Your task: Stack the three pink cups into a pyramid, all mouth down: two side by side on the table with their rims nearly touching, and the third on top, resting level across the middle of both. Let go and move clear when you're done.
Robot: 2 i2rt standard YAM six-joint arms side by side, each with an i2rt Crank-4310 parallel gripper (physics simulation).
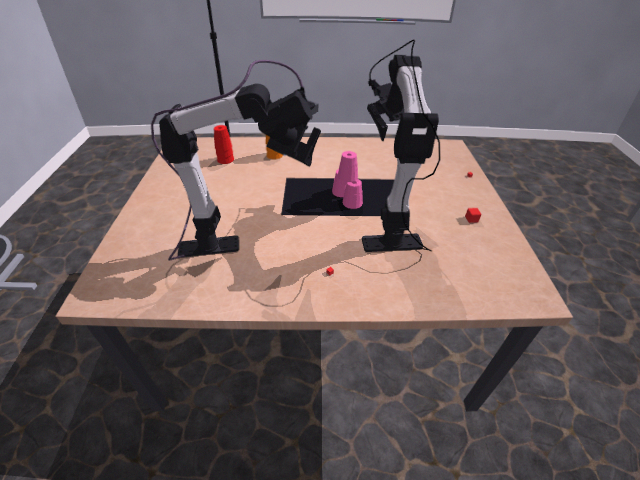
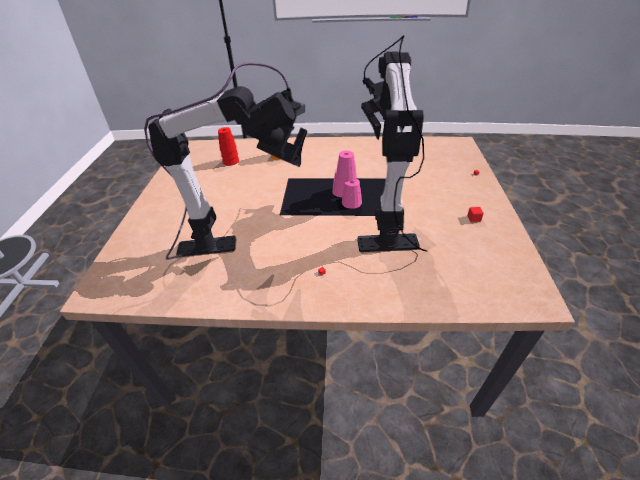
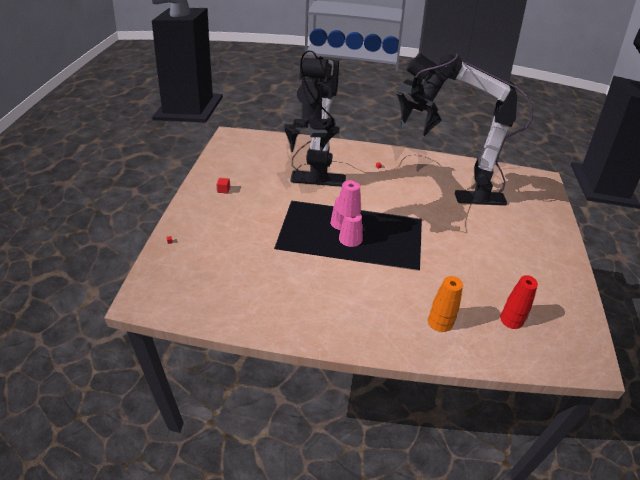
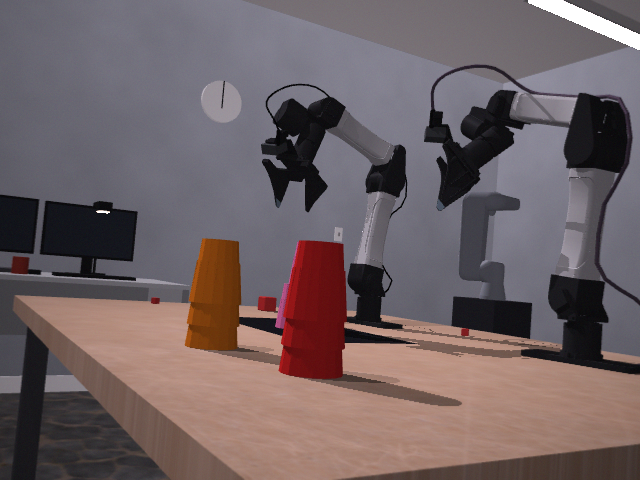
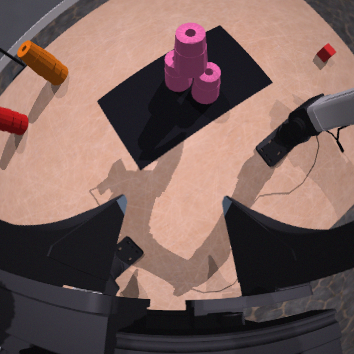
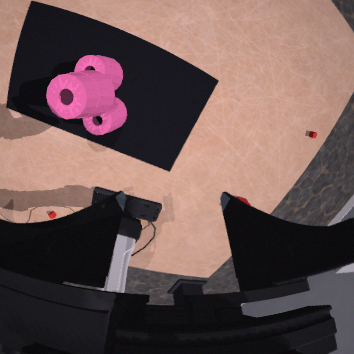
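Pixels of known places: left gripper, fingertip midpoint: (image 1: 298, 159) (image 2: 288, 160) (image 3: 412, 130) (image 4: 440, 205) (image 5: 174, 197); right gripper, fingertip midpoint: (image 1: 393, 136) (image 3: 306, 152) (image 4: 291, 209) (image 6: 172, 193); left arm's base at its link origin: (image 1: 209, 247) (image 2: 206, 247) (image 3: 480, 198) (image 4: 580, 363) (image 5: 113, 263); right arm's base at its link origin: (image 1: 392, 243) (image 2: 388, 243) (image 3: 318, 179) (image 4: 367, 324) (image 5: 286, 135) (image 6: 126, 203).
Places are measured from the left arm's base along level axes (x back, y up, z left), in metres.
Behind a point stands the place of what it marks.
Two pink cups stand mouth down side by side on the black mat (image 1: 305, 198) {x -0.223, y 0.000, z -0.357 m} (image 3: 392, 253) {x -0.310, y 0.000, z -0.377 m} (image 5: 125, 115) {x -0.275, y 0.000, z -0.329 m} (image 6: 165, 115) {x -0.190, y 0.000, z -0.656 m}: one (image 1: 353, 196) {x -0.136, y 0.052, z -0.524 m} (image 3: 351, 233) (image 5: 206, 89) {x -0.146, y 0.064, z -0.508 m} and another (image 1: 338, 186) {x -0.219, y 0.045, z -0.486 m} (image 3: 336, 215) (image 5: 175, 75) {x -0.226, y 0.065, z -0.484 m}. The third pink cup (image 1: 348, 166) {x -0.180, y 0.154, z -0.509 m} (image 3: 350, 198) {x -0.239, y 0.158, z -0.519 m} (image 5: 190, 50) {x -0.190, y 0.169, z -0.498 m} (image 6: 82, 95) {x -0.215, y 0.186, z -0.538 m} rests mouth down and upright across both. My left gripper (image 3: 415, 122) {x -0.028, y 0.285, z -0.312 m} (image 5: 174, 197) {x -0.028, y 0.285, z -0.312 m} is open and empty, high above the table and apart from the cups. My right gripper (image 3: 311, 142) {x -0.162, y 0.269, z -0.655 m} (image 4: 293, 206) {x -0.162, y 0.269, z -0.655 m} (image 6: 172, 193) {x -0.162, y 0.269, z -0.655 m} is open and empty, also high and apart from the cups.
A stack of orange cups (image 3: 445, 304) {x -0.615, y 0.107, z -0.281 m} (image 5: 42, 62) {x -0.552, y 0.101, z -0.270 m} and a stack of red cups (image 1: 223, 144) {x -0.547, y 0.094, z -0.046 m} (image 3: 519, 303) {x -0.609, y 0.102, z -0.059 m} stand on the table (image 1: 289, 304) {x 0.278, y 0.000, z -0.239 m}. A larger red cube (image 1: 473, 215) {x 0.020, y 0.035, z -0.937 m} (image 3: 223, 185) {x -0.019, y 0.035, z -0.946 m} and small red cubes (image 1: 330, 271) {x 0.184, y 0.015, z -0.376 m} (image 1: 469, 174) {x -0.277, y 0.012, z -1.084 m} lie on the table.
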